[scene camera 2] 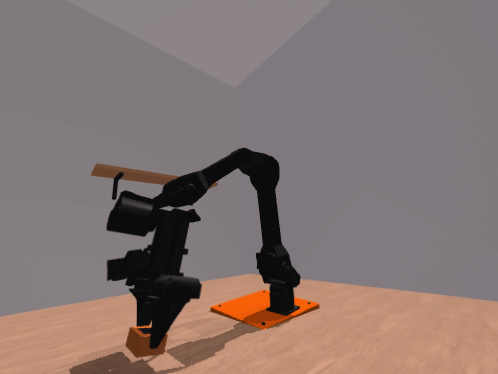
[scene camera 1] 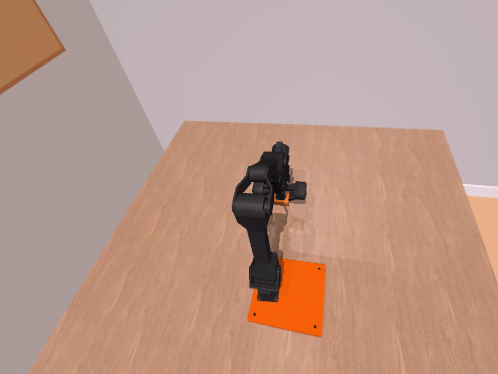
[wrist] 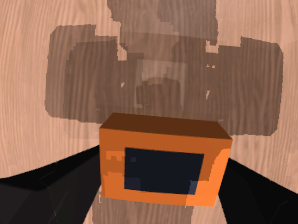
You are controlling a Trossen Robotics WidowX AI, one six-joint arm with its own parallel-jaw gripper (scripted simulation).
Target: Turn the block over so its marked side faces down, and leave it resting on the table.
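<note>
My gripper (scene camera 2: 146, 342) is carrying an orange block. I can also see my gripper in scene camera 1 (scene camera 1: 280, 199), and in the wrist view (wrist: 161, 157) too.
</note>
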